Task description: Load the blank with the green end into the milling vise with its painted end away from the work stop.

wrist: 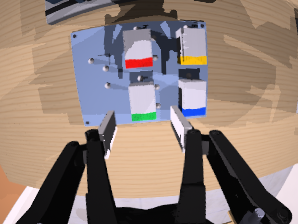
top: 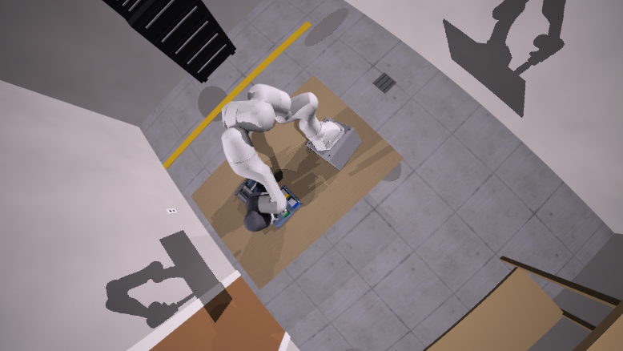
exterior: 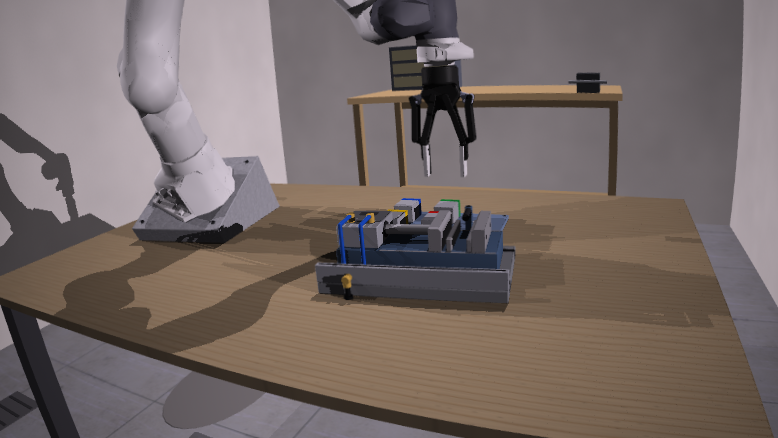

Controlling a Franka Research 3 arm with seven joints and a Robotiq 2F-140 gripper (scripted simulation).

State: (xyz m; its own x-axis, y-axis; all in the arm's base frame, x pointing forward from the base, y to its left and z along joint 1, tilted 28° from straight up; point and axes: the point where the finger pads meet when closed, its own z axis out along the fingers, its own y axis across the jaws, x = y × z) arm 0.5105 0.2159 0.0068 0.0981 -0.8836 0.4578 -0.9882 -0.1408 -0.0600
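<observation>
My gripper is now 11 cm above the green-ended blank. Round my hand: blue-ended blank 11 cm below, 9 cm behind, 1 cm to the right; then red-ended blank 11 cm below, 9 cm to the right, 1 cm ahead; then blue infeed plate 13 cm below, 5 cm to the right.
</observation>
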